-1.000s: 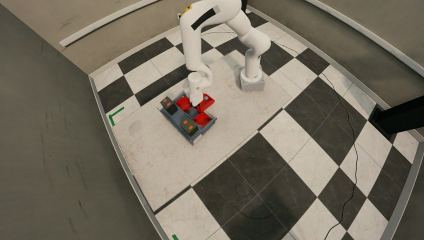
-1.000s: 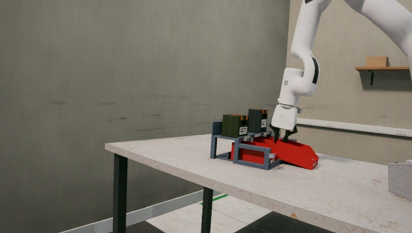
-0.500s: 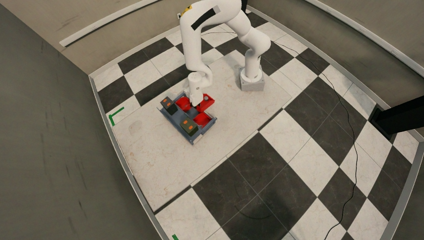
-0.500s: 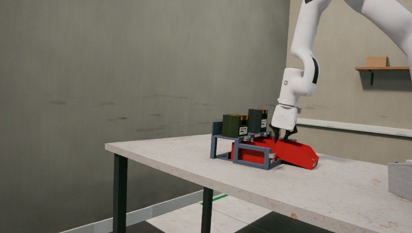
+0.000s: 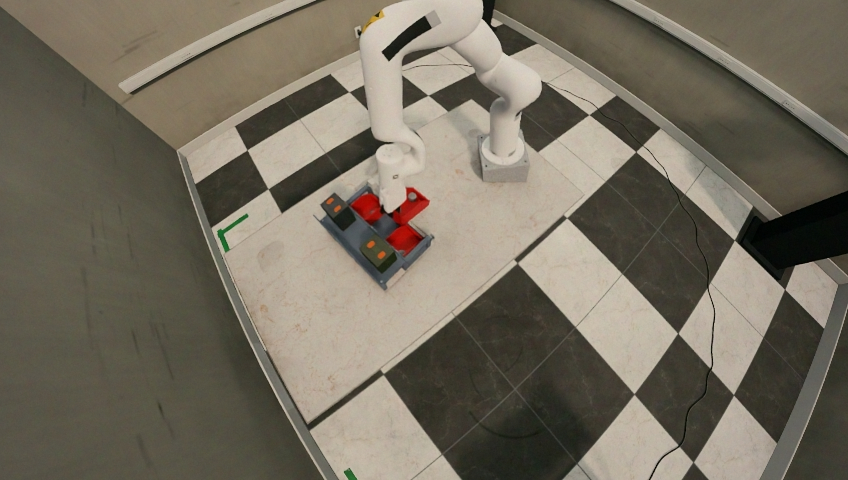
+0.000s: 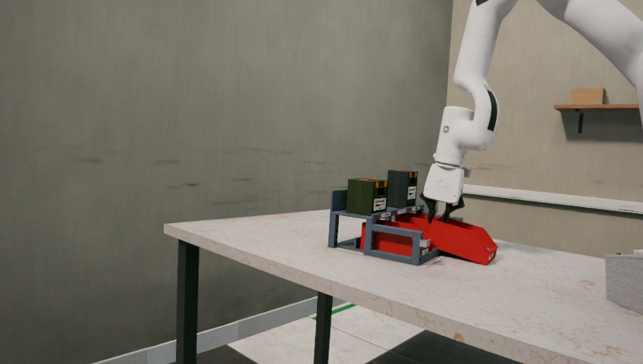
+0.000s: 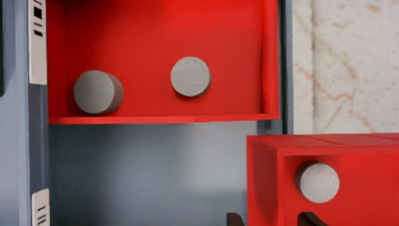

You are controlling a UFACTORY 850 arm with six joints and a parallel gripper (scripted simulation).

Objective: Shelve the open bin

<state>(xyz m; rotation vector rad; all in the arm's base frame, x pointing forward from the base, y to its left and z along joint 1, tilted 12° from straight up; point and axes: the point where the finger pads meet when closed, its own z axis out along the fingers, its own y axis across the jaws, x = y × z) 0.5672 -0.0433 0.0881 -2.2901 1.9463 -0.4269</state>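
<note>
My gripper is now 12 cm past the large grey disc, 8 cm above it and 4 cm to the left of it. Also, from my hand: red open bin (8 cm behind, 5 cm below, 1 cm to the right); then grey-blue shelf (10 cm ahead, 3 cm below, 1 cm to the left); then dark grey box (18 cm ahead, 9 cm to the right, 6 cm above).
</note>
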